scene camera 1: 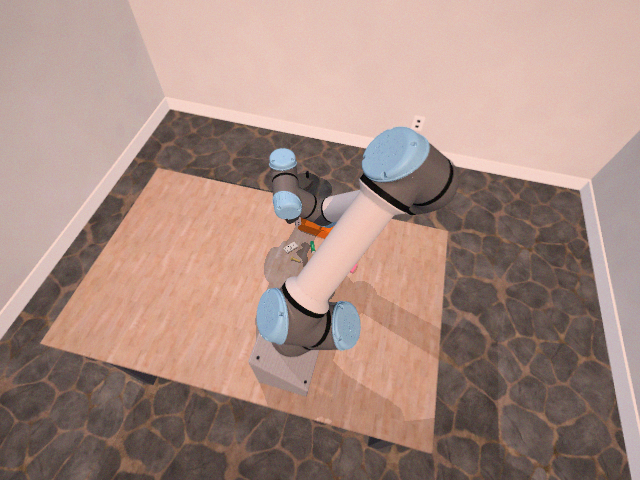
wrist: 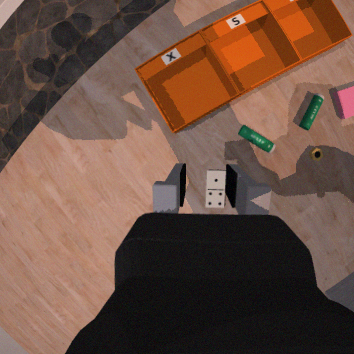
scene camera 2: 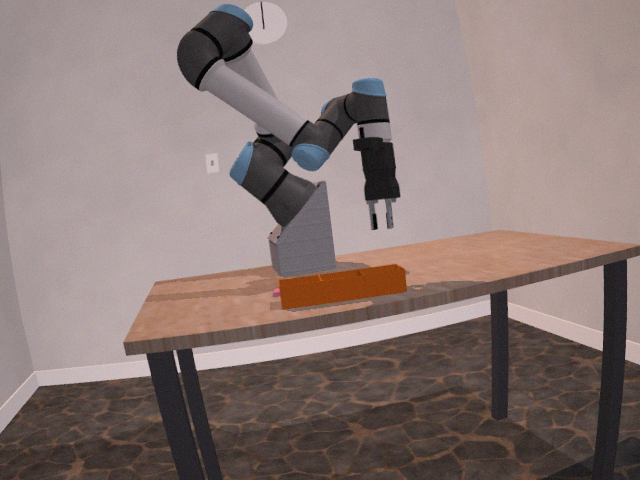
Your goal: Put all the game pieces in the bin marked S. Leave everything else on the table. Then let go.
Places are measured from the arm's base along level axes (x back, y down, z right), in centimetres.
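Pixels of known places: gripper, fingertip midpoint: (scene camera 1: 295,221) (wrist: 205,177) (scene camera 2: 382,229); arm's base, origin of the base link: (scene camera 2: 298,206).
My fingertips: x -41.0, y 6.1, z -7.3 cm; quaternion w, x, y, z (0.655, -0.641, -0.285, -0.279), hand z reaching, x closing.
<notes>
For each thing: its top centre in the pictures, then the offset to it from my fingertips. "pt": a spot on its surface instead.
- white domino, middle of its top: (wrist: 215,189) (scene camera 1: 290,246) dy +11.2, dx +4.1, dz -1.2 cm
- bin marked S, middle of its top: (wrist: 251,42) (scene camera 2: 340,274) (scene camera 1: 332,224) dy +7.3, dx -6.2, dz +13.1 cm
- orange tray, surface spot: (scene camera 2: 341,288) pt dy +9.3, dx -10.2, dz +14.5 cm
- compartment marked X, surface spot: (wrist: 192,87) pt dy +11.3, dx -7.5, dz +5.3 cm
- third compartment, surface spot: (wrist: 305,25) pt dy +11.3, dx -4.1, dz +22.8 cm
- pink block, middle of its top: (scene camera 2: 285,289) (scene camera 1: 349,265) dy +11.0, dx +7.9, dz +21.7 cm
A white domino (scene camera 1: 290,247) (wrist: 215,188) with black dots lies flat on the table. In the wrist view it shows between the fingers, nearer the right one, but it is far below them. My gripper (scene camera 2: 382,227) (wrist: 205,177) is open and empty, pointing down high above the table. The bin marked S (wrist: 242,54) is the middle compartment of an orange tray (scene camera 2: 341,288); the part of its floor that shows in the wrist view is bare. A small brass-coloured piece (scene camera 1: 295,259) (wrist: 313,153) with a dark centre is on the table right of the domino; I cannot tell what it is.
The compartment marked X (wrist: 192,87) is left of S in the wrist view, and a third compartment (wrist: 305,25) is on the right. Two green batteries (wrist: 256,138) (wrist: 312,111) lie near the tray. A pink block (scene camera 1: 353,268) (scene camera 2: 276,292) (wrist: 346,102) lies farther right in the wrist view.
</notes>
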